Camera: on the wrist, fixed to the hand. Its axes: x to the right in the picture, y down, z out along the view.
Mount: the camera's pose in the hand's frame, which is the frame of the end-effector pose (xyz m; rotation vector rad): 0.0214 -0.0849 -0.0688 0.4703 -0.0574 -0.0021
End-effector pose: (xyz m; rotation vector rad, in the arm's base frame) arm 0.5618 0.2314 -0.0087 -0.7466 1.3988 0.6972
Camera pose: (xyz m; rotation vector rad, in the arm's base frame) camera 0.5900 0.1254 -0.0279 -0.3535 1.4361 0.3607
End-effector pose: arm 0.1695 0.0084 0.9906 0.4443 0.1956 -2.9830
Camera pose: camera 0.1570 0.0998 0.9283 0.3974 -0.5205 -3.0223
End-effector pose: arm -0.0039 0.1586 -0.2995 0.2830 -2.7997 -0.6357
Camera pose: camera 0.0068 0.0510 -0.2730 0.3577 -2.9715 0.0267
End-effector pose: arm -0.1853 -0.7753 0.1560 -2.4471 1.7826 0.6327
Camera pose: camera -0.0813 -0.7850 0.1947 -2.0914 1.6726 0.2401
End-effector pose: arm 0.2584 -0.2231 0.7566 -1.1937 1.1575 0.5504
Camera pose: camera 0.3103 -0.3193 0.7777 -0.7694 1.1561 0.2844
